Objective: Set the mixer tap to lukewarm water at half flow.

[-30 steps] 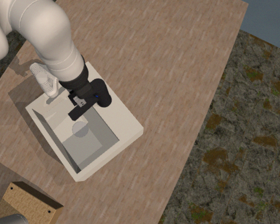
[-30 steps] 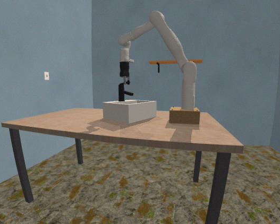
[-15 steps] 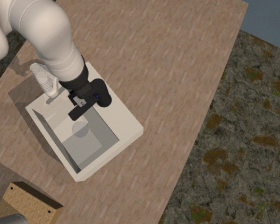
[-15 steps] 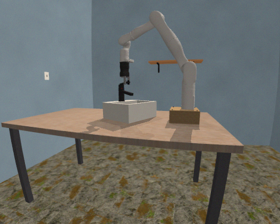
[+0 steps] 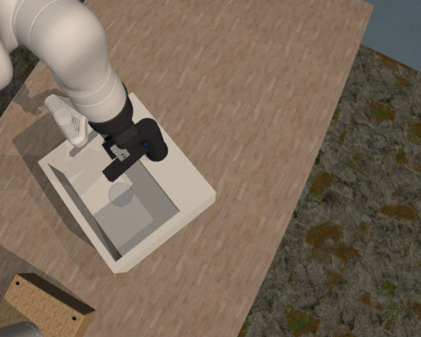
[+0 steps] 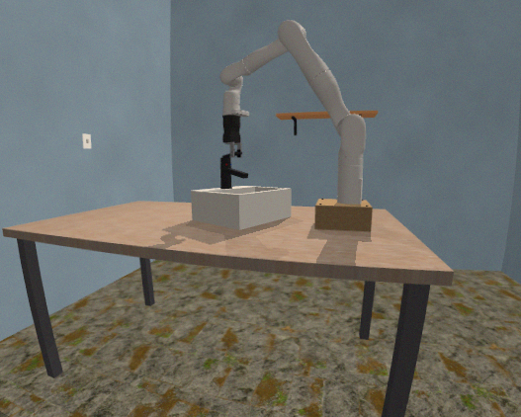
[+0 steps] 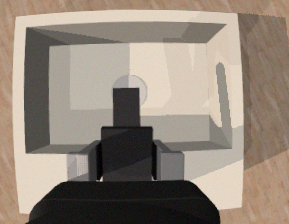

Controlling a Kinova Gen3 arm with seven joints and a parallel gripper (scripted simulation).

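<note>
The lever lies 20 mm ahead of my hand, 10 mm to the right of it and 10 mm below it. Also, from my hand: white sink basin 240 mm below, 50 mm behind, 10 mm to the left; then black mixer tap 50 mm below, 40 mm ahead, 10 mm to the right.
</note>
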